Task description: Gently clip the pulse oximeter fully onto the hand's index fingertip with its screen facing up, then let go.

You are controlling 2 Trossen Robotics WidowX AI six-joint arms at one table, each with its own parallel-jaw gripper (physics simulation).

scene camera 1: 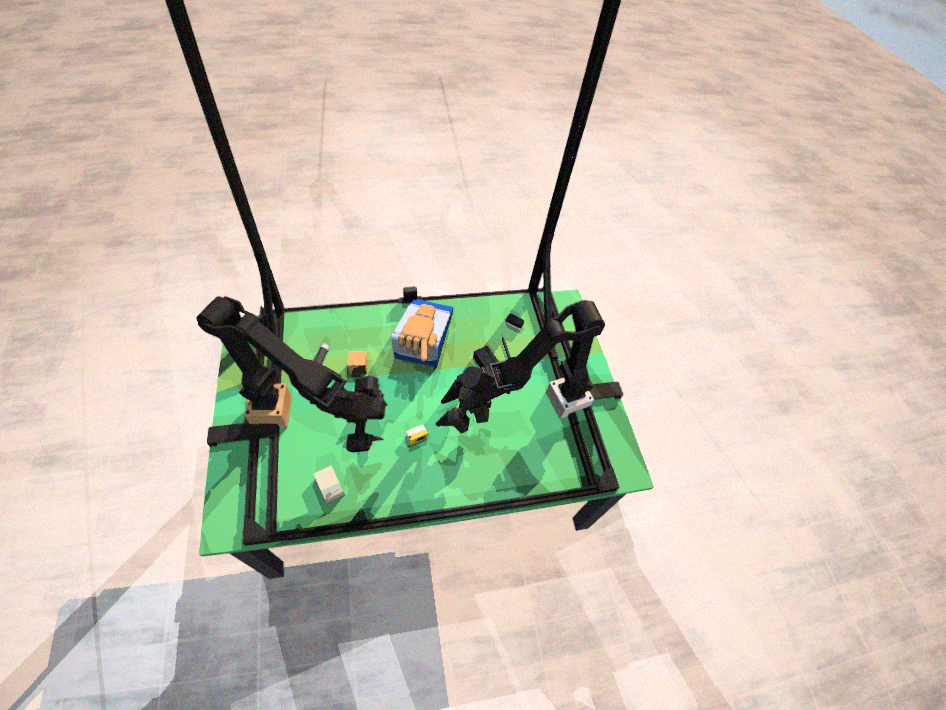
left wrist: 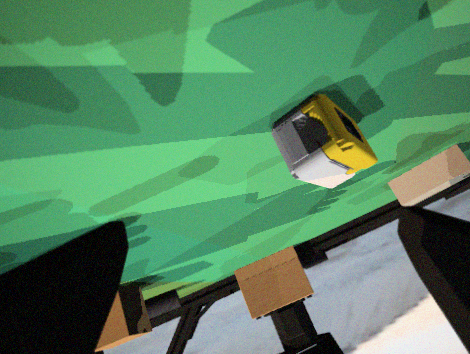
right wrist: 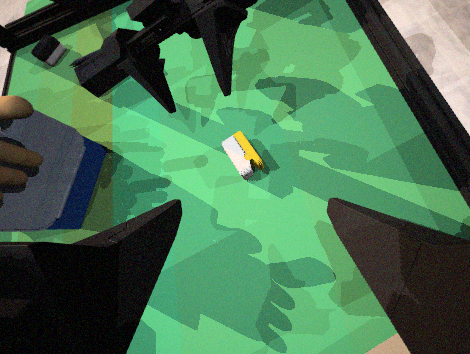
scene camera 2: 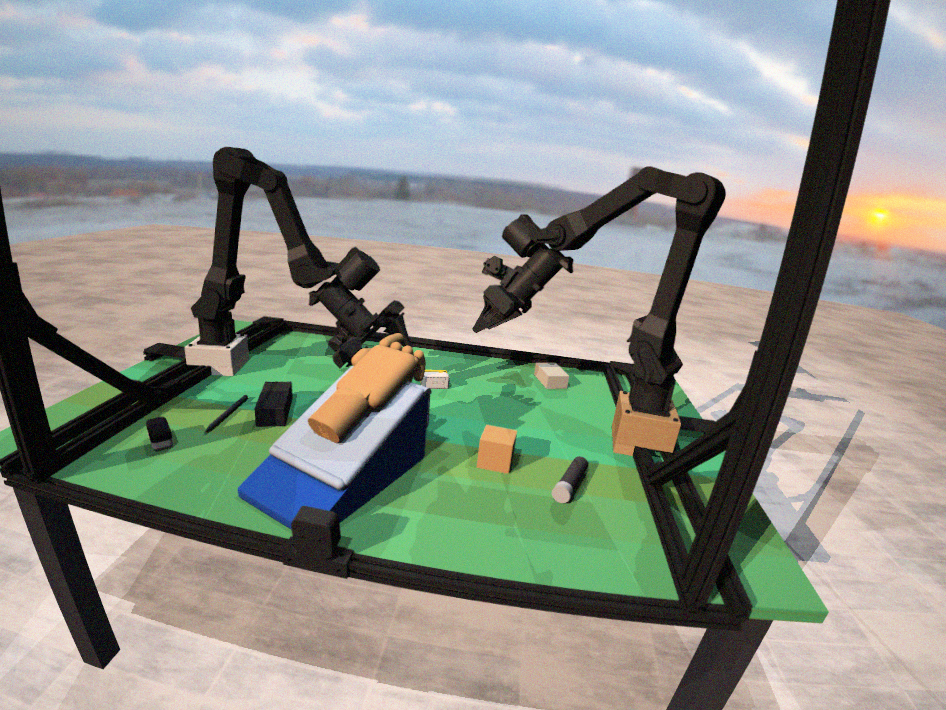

a tan cube: on the table
a pale block: on the table
a black block: on the table
